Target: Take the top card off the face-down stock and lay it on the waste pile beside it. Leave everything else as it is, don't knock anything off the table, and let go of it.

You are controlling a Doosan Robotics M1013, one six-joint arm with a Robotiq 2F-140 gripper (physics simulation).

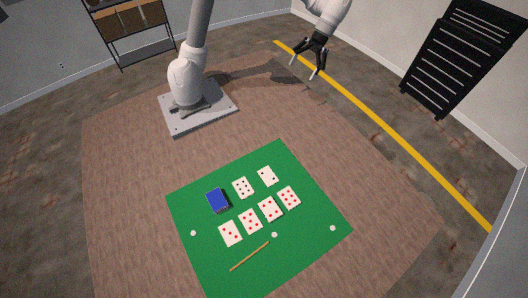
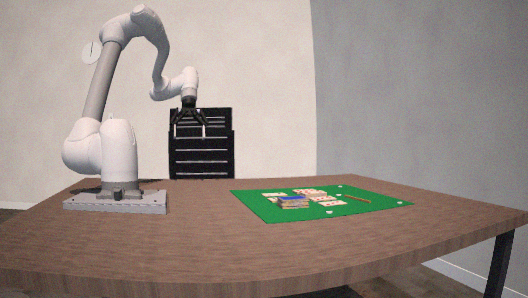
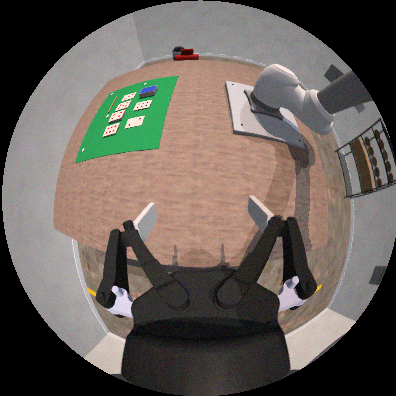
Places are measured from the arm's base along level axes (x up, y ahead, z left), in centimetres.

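Where they show: gripper, between the fingertips: (image 1: 300, 72) (image 2: 189, 138) (image 3: 201, 207); arm's base, origin of its link: (image 1: 191, 104) (image 2: 120, 196) (image 3: 262, 103).
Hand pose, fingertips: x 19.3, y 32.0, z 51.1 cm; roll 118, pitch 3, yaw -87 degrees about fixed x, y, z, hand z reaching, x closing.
Note:
Each offset is from my fingertips to the centre of the thing. Level surfaces: height alone.
The face-down stock @[dx -18.7, dy +27.0, dz -63.8 cm] (image 1: 217, 200) (image 2: 293, 201) (image 3: 148, 91) is a thick blue-backed stack on the green mat @[dx -21.5 cm] (image 1: 185, 210) (image 2: 260, 212) (image 3: 150, 137). Beside it lies a face-up card with six black pips @[dx -21.0, dy +27.6, dz -51.6 cm] (image 1: 243, 187) (image 3: 142, 105), the nearest face-up card; which card is the waste pile is not marked. A card with two black pips @[dx -21.3, dy +28.8, dz -39.7 cm] (image 1: 268, 176) (image 3: 134, 122) lies beyond that. My gripper (image 1: 303, 67) (image 2: 189, 132) (image 3: 201, 207) is open and empty, high up and well away from the stock and the mat.
A row of red-pip cards (image 1: 250, 221) (image 3: 116, 116) lies alongside. A thin wooden stick @[dx -21.1, dy +52.4, dz -64.3 cm] (image 1: 249, 256) (image 2: 358, 198) and several small white discs @[dx -21.3, dy +33.4, dz -78.3 cm] (image 1: 193, 233) are on the mat. The arm's base plate (image 1: 220, 117) (image 2: 80, 205) (image 3: 240, 125) stands on the wooden table @[dx -21.7 cm] (image 1: 125, 165) (image 2: 150, 250) (image 3: 200, 175).

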